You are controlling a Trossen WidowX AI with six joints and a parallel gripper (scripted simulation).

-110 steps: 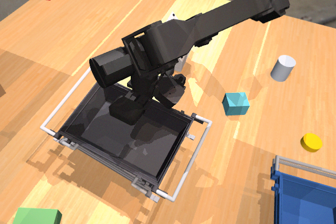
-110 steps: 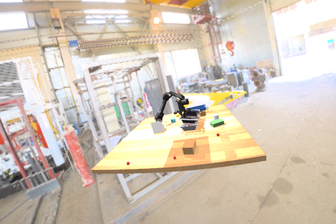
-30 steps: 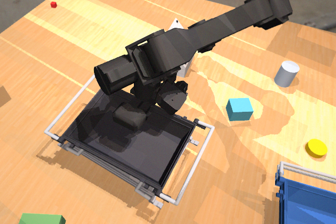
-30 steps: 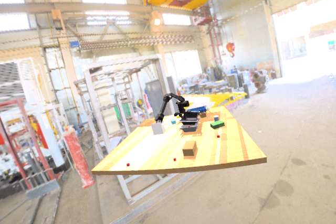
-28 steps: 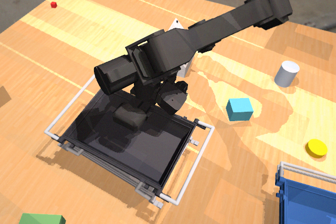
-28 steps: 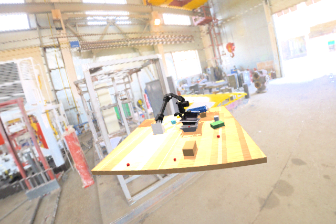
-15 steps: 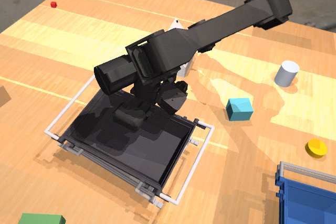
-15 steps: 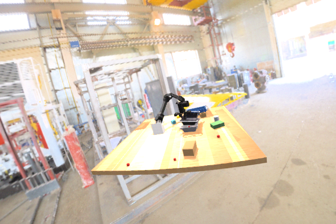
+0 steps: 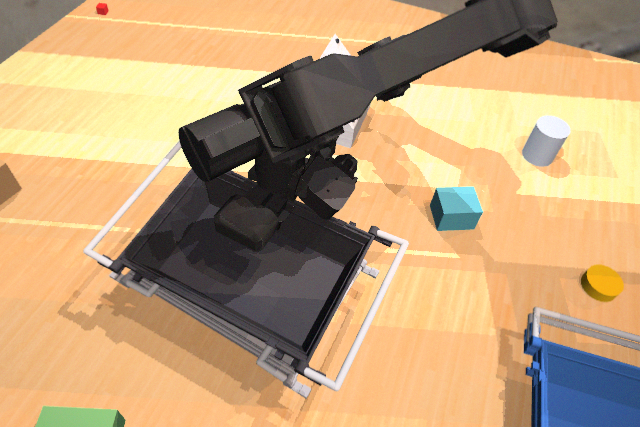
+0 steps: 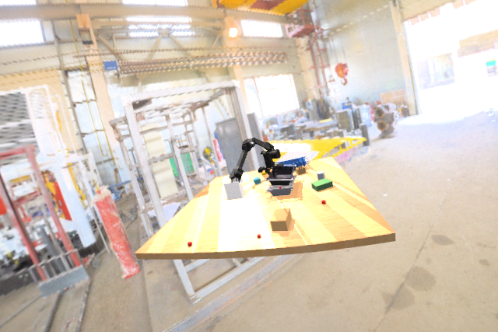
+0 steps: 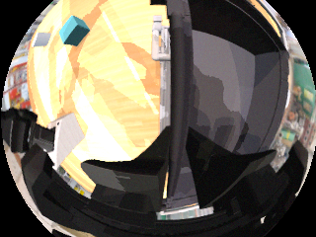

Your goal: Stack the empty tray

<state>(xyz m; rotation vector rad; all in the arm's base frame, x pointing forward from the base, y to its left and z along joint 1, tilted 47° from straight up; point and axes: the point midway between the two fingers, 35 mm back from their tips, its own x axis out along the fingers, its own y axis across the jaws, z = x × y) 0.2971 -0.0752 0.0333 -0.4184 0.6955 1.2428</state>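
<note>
Now: gripper tip 7 cm short of the black tray, 3 cm below it and 2 cm to the left of it. From my gripper tip the other things lie so: green block (32 cm ahead, 14 cm to the right, 7 cm below); then cyan block (24 cm to the left, 15 cm behind, 7 cm below); then yellow disc (46 cm to the left, 8 cm below, 8 cm behind).
</note>
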